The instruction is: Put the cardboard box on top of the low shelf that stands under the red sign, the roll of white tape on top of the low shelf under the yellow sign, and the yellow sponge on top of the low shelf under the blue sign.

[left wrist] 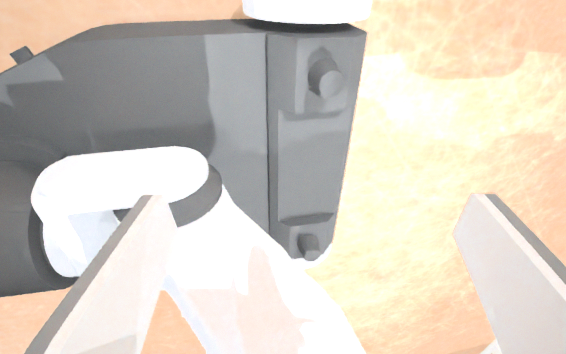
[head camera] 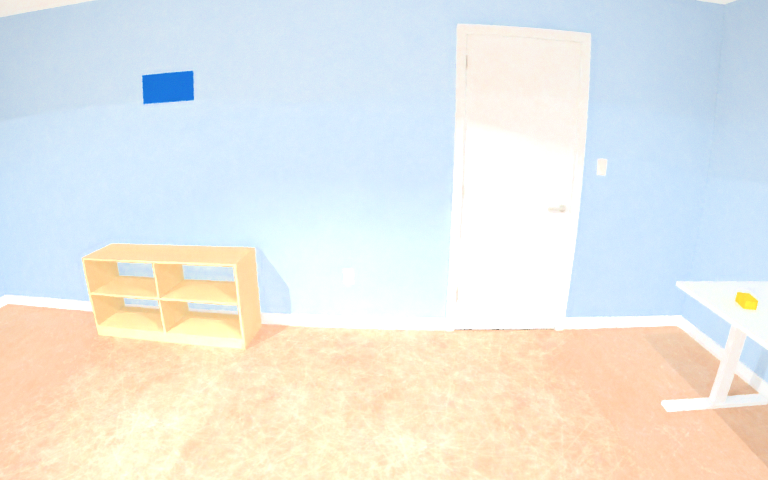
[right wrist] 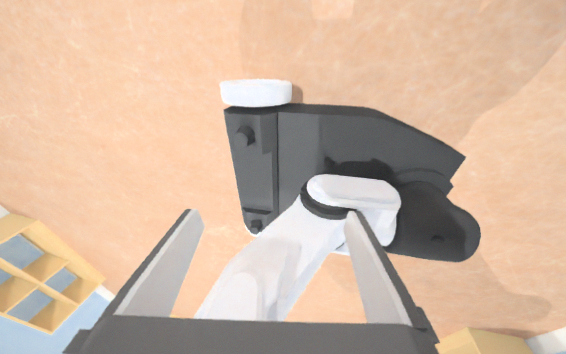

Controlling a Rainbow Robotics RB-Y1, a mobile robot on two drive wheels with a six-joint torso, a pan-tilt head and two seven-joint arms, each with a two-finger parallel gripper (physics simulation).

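Places are measured from the robot's base along level axes (x ahead, y left, z up), in centimetres.
Pixels of known places: left gripper, fingertip midpoint: (left wrist: 314, 214); right gripper, fingertip midpoint: (right wrist: 272, 219).
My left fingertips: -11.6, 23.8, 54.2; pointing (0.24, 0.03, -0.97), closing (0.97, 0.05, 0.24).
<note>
Behind a point stands the place of what it marks, as x, y, z.
A yellow sponge (head camera: 746, 301) @(141.0, -169.6, 75.8) lies on a white table at the right edge of the head view. A blue sign (head camera: 168, 87) @(279.8, 151.5, 175.0) hangs on the wall at the left, above a low wooden shelf (head camera: 181, 253) @(257.6, 140.5, 61.0) with an empty top. The cardboard box, the white tape, the red sign and the yellow sign do not show in the head view. My left gripper (left wrist: 314, 214) @(-11.6, 23.8, 54.2) is open with nothing between its fingers. My right gripper (right wrist: 272, 219) @(-15.2, -24.3, 53.6) is open and empty too. Both are over the floor and my own base, away from the sponge.
The white table (head camera: 713, 291) @(163.1, -169.0, 72.0) has a leg and foot reaching into the floor at the right. A closed white door (head camera: 518, 181) @(268.9, -89.1, 109.7) is in the wall ahead. In the right wrist view, a wooden shelf (right wrist: 70, 255) @(240.2, 148.6, 4.7) shows at the left and part of a wooden piece (right wrist: 465, 342) @(-144.8, 133.1, 7.0) at the bottom right.
</note>
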